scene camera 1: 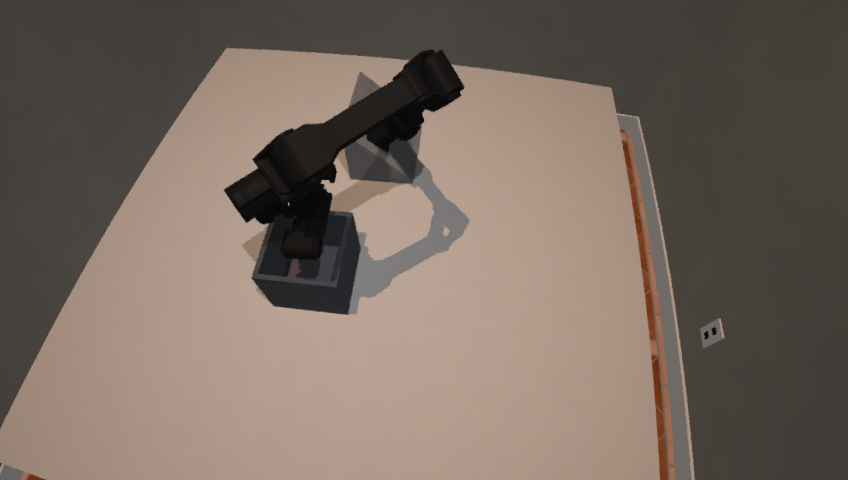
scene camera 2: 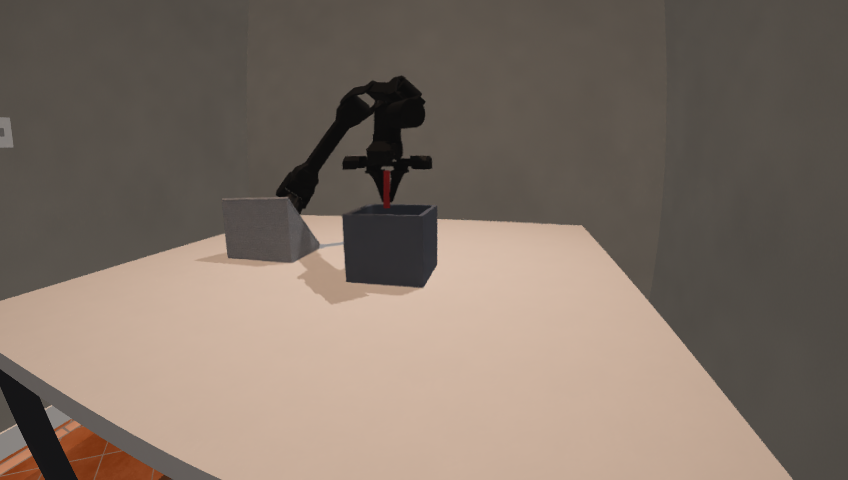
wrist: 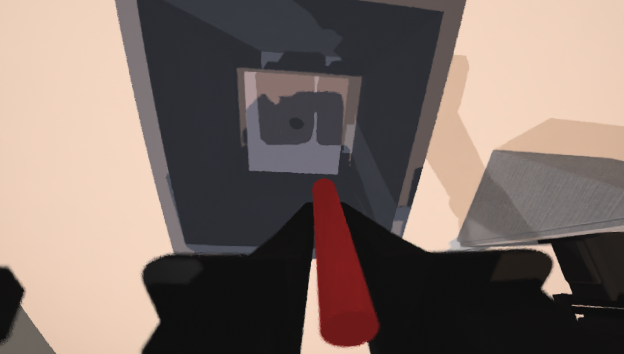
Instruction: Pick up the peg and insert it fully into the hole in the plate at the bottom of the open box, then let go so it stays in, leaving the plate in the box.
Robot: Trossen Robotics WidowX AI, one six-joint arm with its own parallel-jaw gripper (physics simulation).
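Frame: origin at the arm's base, x ahead, y left, z up, level; centimetres.
Seen in the pictures: gripper, between the fingertips: (scene camera 1: pixel 320 232) (scene camera 2: pixel 387 202) (wrist: pixel 324 209); arm's base, origin of its link: (scene camera 1: pixel 378 135) (scene camera 2: pixel 283 218) (wrist: pixel 589 236).
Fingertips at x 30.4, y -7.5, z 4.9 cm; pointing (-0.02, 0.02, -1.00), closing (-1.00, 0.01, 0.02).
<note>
Pixels of each thing's top centre, then the offset from my fingertips to it. Level surfaces: height alone.
- red round peg, centre of its top: (wrist: pixel 352 332) (scene camera 2: pixel 386 170) dx +0.1, dy -0.8, dz +6.9 cm
- dark blue-grey box, centre of its top: (wrist: pixel 289 148) (scene camera 1: pixel 303 244) (scene camera 2: pixel 392 209) dx +1.9, dy -3.3, dz -1.1 cm
- pale square plate, centre of its top: (wrist: pixel 295 128) (scene camera 1: pixel 312 263) dx +1.9, dy -3.3, dz -8.8 cm
- table, height of its surface: dz -14.9 cm
The red round peg (scene camera 2: pixel 386 189) (wrist: pixel 340 265) is held upright between the fingertips, its lower end at about the height of the box's rim in scene camera 2. My gripper (scene camera 2: pixel 387 199) (wrist: pixel 324 209) is shut on the peg and hangs over the open box. The dark blue-grey box (scene camera 1: pixel 309 295) (scene camera 2: pixel 385 248) (wrist: pixel 159 125) stands on the table. The pale square plate (scene camera 1: pixel 328 262) (wrist: pixel 295 159) lies at the bottom of the box, partly in the arm's shadow. Its dark round hole (wrist: pixel 296 123) shows in the wrist view, ahead of the peg's lower end. The arm hides the peg and the hole in scene camera 1.
A grey wedge-shaped block (scene camera 1: pixel 380 169) (scene camera 2: pixel 261 228) (wrist: pixel 545 195) stands on the table (scene camera 1: pixel 476 356) (scene camera 2: pixel 416 368) near the arm's base, apart from the box. The box's four walls rise high around the plate. The arm's shadow falls across the table and into the box.
</note>
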